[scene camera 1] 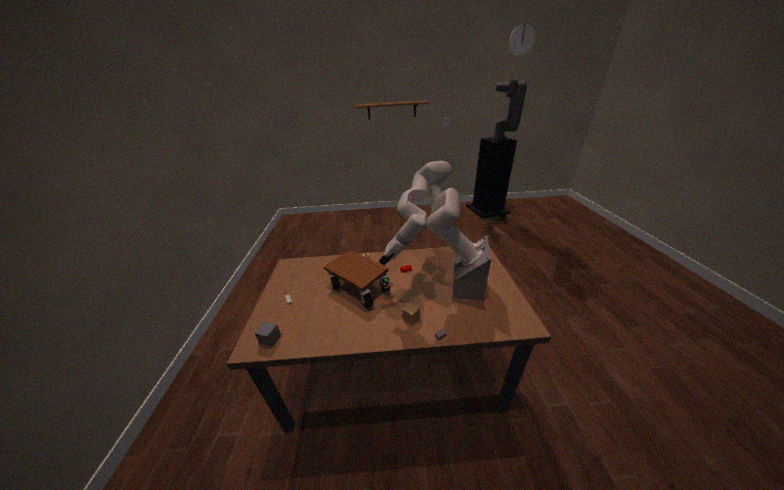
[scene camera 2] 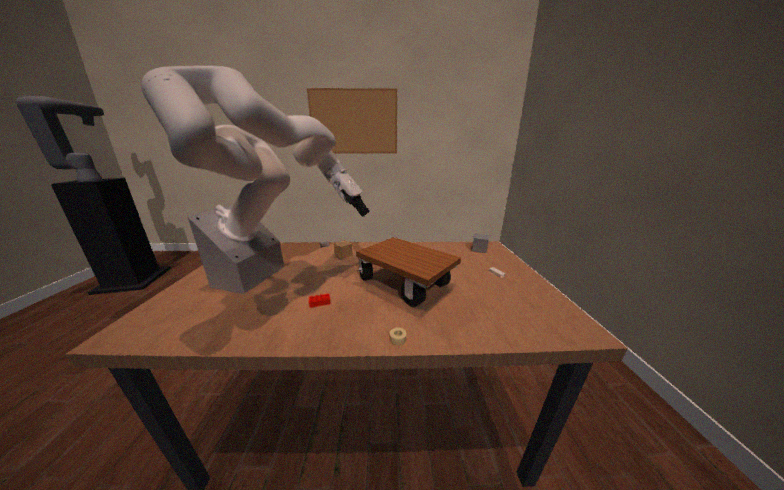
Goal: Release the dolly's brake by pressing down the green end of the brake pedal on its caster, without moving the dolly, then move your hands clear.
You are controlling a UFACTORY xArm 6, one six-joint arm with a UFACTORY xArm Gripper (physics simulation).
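The dolly [scene camera 1: 355,269] [scene camera 2: 408,258] stands on its casters on the table [scene camera 1: 341,335] [scene camera 2: 242,340], with a brown wooden deck. The brake pedal [scene camera 1: 386,281] shows in scene camera 1 as small green and red spots at the caster nearest the robot's base; which end is lower is too small to tell. In scene camera 2 the pedal cannot be made out. My gripper [scene camera 1: 382,262] [scene camera 2: 364,213] is shut and empty. In scene camera 2 it is in the air above the level of the deck, off the deck's left corner, apart from the dolly.
A red brick [scene camera 1: 405,268] [scene camera 2: 319,300], a tape roll [scene camera 2: 397,335], a tan block [scene camera 1: 411,313] [scene camera 2: 342,249], a grey cube [scene camera 1: 267,333] [scene camera 2: 479,243], a small white piece [scene camera 1: 287,299] [scene camera 2: 496,272] and a small grey piece [scene camera 1: 440,334] lie around the dolly. The arm's grey base [scene camera 1: 471,278] [scene camera 2: 239,260] stands on the table.
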